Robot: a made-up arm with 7 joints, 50 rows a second.
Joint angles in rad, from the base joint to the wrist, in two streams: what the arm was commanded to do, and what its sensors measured. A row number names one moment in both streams.
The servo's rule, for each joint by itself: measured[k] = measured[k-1] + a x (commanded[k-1-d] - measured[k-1]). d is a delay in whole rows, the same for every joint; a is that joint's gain. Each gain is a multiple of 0.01, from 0.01 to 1. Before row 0 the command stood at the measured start. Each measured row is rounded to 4 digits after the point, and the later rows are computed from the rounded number. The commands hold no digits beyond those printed.
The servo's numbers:
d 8
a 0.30 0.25 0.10 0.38 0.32 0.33 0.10
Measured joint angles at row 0:
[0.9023, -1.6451, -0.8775, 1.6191, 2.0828, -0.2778, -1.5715]
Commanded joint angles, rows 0 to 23:
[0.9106, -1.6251, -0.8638, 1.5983, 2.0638, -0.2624, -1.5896]
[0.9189, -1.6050, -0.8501, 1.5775, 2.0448, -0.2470, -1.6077]
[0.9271, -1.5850, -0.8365, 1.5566, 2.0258, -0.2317, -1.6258]
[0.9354, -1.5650, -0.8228, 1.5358, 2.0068, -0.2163, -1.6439]
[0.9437, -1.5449, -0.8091, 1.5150, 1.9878, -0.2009, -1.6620]
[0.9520, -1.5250, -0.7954, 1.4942, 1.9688, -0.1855, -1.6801]
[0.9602, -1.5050, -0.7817, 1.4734, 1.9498, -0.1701, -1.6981]
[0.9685, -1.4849, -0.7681, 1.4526, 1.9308, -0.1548, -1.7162]
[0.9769, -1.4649, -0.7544, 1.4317, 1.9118, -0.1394, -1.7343]
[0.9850, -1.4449, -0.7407, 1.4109, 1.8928, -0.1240, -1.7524]
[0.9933, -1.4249, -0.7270, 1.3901, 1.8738, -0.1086, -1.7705]
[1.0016, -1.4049, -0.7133, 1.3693, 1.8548, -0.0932, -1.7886]
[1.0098, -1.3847, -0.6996, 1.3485, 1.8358, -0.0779, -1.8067]
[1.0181, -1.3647, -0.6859, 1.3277, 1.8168, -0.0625, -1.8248]
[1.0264, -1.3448, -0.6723, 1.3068, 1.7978, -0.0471, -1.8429]
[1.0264, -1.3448, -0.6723, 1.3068, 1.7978, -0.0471, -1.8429]
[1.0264, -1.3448, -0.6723, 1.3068, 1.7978, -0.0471, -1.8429]
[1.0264, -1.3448, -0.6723, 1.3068, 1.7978, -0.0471, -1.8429]
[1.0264, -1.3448, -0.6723, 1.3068, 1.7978, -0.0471, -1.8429]
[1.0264, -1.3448, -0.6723, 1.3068, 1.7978, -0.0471, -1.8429]
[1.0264, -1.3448, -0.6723, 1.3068, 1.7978, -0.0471, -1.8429]
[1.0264, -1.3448, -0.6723, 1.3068, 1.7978, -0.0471, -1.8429]
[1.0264, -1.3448, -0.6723, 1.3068, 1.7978, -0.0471, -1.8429]
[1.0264, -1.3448, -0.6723, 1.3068, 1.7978, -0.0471, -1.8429]
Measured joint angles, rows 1 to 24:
[0.9023, -1.6451, -0.8775, 1.6191, 2.0828, -0.2778, -1.5715]
[0.9023, -1.6451, -0.8775, 1.6191, 2.0828, -0.2778, -1.5715]
[0.9023, -1.6451, -0.8775, 1.6191, 2.0828, -0.2778, -1.5715]
[0.9023, -1.6451, -0.8775, 1.6191, 2.0828, -0.2778, -1.5715]
[0.9023, -1.6451, -0.8775, 1.6191, 2.0828, -0.2778, -1.5715]
[0.9023, -1.6451, -0.8775, 1.6191, 2.0828, -0.2778, -1.5715]
[0.9023, -1.6451, -0.8775, 1.6191, 2.0828, -0.2778, -1.5715]
[0.9023, -1.6451, -0.8775, 1.6191, 2.0828, -0.2778, -1.5715]
[0.9048, -1.6401, -0.8761, 1.6112, 2.0767, -0.2727, -1.5733]
[0.9090, -1.6313, -0.8735, 1.5984, 2.0665, -0.2642, -1.5767]
[0.9144, -1.6197, -0.8698, 1.5825, 2.0535, -0.2535, -1.5816]
[0.9207, -1.6060, -0.8651, 1.5648, 2.0386, -0.2412, -1.5878]
[0.9276, -1.5907, -0.8595, 1.5459, 2.0223, -0.2279, -1.5952]
[0.9349, -1.5743, -0.8531, 1.5263, 2.0052, -0.2139, -1.6037]
[0.9425, -1.5570, -0.8460, 1.5062, 1.9875, -0.1994, -1.6131]
[0.9503, -1.5390, -0.8382, 1.4858, 1.9694, -0.1847, -1.6234]
[0.9583, -1.5205, -0.8298, 1.4652, 1.9510, -0.1698, -1.6345]
[0.9663, -1.5016, -0.8209, 1.4446, 1.9324, -0.1547, -1.6463]
[0.9744, -1.4824, -0.8115, 1.4239, 1.9136, -0.1395, -1.6587]
[0.9826, -1.4630, -0.8017, 1.4032, 1.8948, -0.1242, -1.6717]
[0.9908, -1.4434, -0.7915, 1.3824, 1.8759, -0.1089, -1.6852]
[0.9990, -1.4237, -0.7809, 1.3616, 1.8570, -0.0936, -1.6992]
[1.0072, -1.4040, -0.7700, 1.3408, 1.8381, -0.0783, -1.7136]
[1.0130, -1.3892, -0.7602, 1.3279, 1.8252, -0.0680, -1.7265]

